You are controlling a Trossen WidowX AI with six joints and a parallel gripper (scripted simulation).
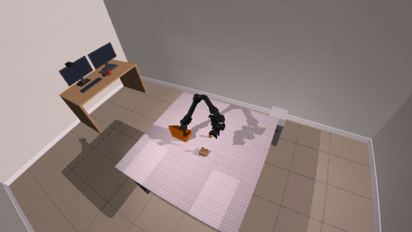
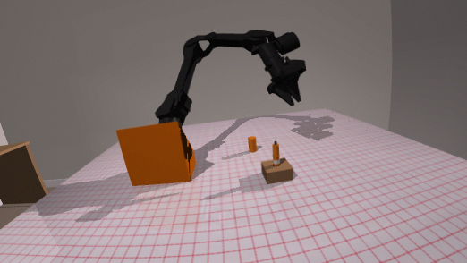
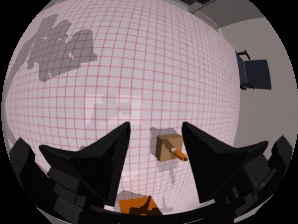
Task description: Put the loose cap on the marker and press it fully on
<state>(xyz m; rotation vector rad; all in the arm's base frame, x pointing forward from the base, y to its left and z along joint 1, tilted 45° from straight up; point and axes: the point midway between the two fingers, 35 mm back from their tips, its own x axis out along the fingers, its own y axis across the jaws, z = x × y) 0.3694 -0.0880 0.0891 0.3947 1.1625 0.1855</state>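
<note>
Right now my gripper tip is 140 mm above the orange cap, 130 mm past it and 90 mm to the right of it. Also, from my gripper tip: holder block 150 mm below, 110 mm to the right, 110 mm behind.
</note>
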